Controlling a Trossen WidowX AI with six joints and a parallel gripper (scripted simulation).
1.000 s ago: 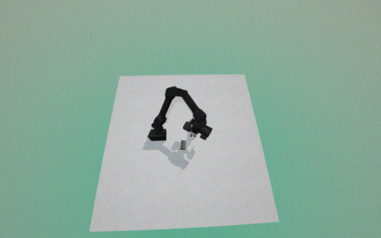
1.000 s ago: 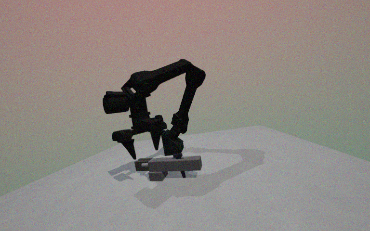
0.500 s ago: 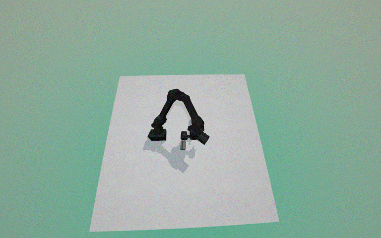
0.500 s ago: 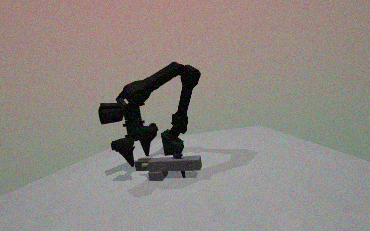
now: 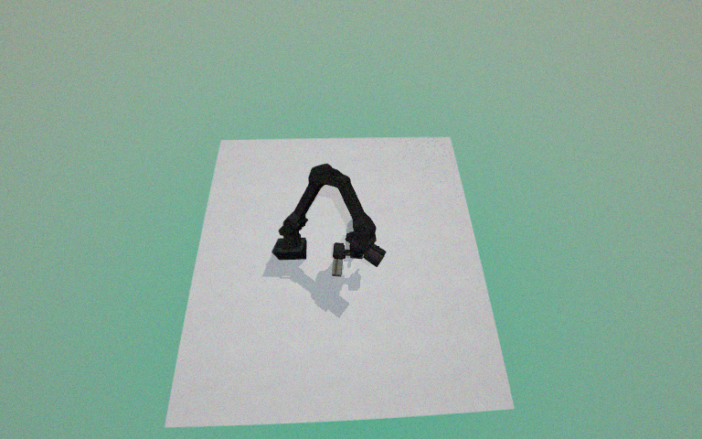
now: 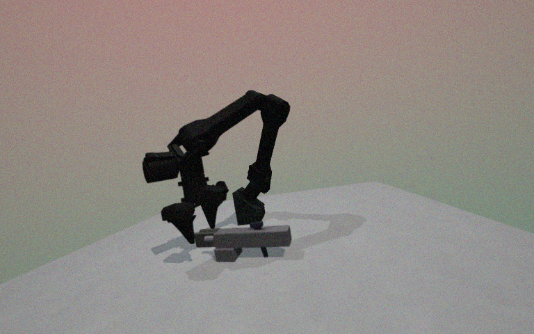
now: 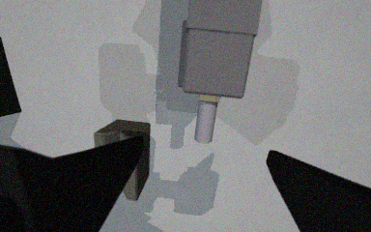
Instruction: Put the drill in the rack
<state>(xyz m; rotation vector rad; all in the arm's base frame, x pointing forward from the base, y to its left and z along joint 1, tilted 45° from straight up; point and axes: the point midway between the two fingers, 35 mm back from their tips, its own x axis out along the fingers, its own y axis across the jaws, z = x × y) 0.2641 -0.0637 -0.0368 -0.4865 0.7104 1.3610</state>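
Now: the drill 10 mm ahead of my gripper tip, 70 mm to the left of it and 10 mm below it. The rest, counted from my gripper tip: rack 80 mm behind, 30 mm to the right, 40 mm below; then grey housing block 20 mm ahead, 120 mm to the left, 20 mm below; then dark key 30 mm ahead, 150 mm to the left, 10 mm below.
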